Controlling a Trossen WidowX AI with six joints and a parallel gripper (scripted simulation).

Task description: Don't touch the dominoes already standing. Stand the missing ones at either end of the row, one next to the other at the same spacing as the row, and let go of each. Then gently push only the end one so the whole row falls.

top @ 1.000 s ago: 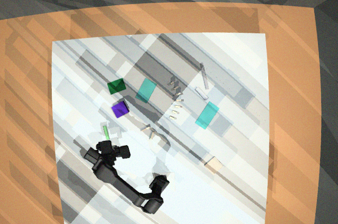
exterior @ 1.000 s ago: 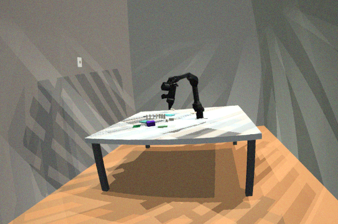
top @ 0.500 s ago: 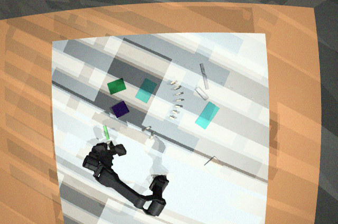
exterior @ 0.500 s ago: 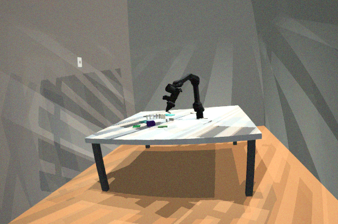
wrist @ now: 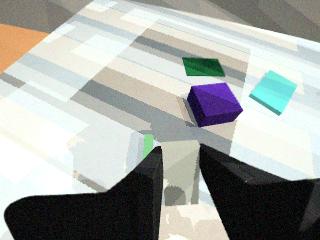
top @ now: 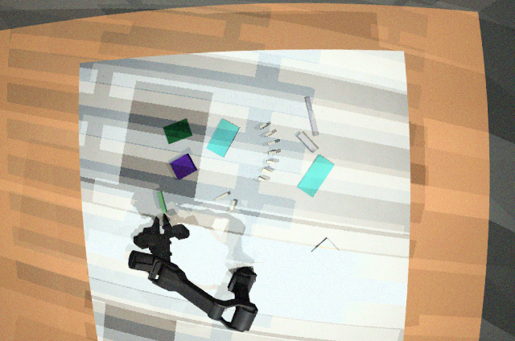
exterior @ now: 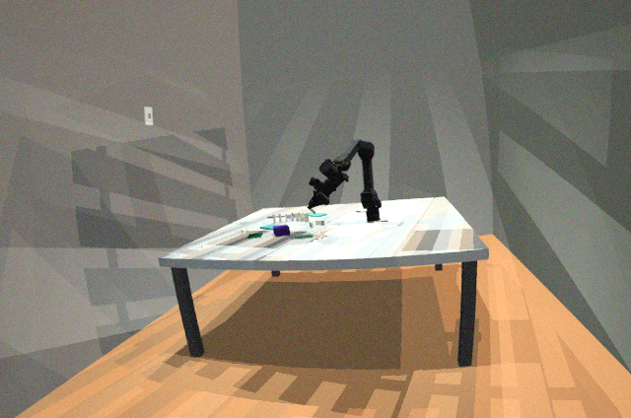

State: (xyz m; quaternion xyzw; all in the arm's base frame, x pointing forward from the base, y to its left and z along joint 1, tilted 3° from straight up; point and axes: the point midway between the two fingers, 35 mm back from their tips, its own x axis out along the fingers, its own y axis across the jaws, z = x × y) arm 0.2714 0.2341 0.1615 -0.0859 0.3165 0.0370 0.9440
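My gripper tip is now 3 cm short of the light green stick, 2 cm to the right of it and 12 cm above it. Also, from my gripper tip: cream tile: 27 cm behind, 55 cm to the right, 13 cm below; purple block: 15 cm ahead, 9 cm to the right, 11 cm below; green tile: 28 cm ahead, 8 cm to the right, 13 cm below.
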